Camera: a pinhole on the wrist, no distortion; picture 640 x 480 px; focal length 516.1 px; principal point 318.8 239.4 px. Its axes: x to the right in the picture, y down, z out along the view. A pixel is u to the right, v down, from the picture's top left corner.
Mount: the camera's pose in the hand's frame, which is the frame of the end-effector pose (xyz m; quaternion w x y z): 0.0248 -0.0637 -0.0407 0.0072 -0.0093 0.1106 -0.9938
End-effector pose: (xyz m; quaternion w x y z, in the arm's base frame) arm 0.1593 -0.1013 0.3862 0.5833 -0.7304 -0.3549 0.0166
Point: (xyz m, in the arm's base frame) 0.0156 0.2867 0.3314
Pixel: 262.1 108.2
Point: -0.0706 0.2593 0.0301
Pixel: outside the picture
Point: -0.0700 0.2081 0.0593
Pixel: outside the picture
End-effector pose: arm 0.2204 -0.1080 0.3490 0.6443 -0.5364 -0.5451 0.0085
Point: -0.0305 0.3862 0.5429
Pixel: 26.6 134.5
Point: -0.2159 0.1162 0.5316
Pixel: 271.5 351.2
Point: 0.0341 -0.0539 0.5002
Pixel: 240.8 444.7
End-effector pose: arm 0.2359 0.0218 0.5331 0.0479 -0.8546 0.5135 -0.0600
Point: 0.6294 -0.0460 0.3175
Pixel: 32.1 450.0
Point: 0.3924 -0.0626 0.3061
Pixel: 125.8 127.7
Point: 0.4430 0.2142 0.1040
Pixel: 450.6 269.6
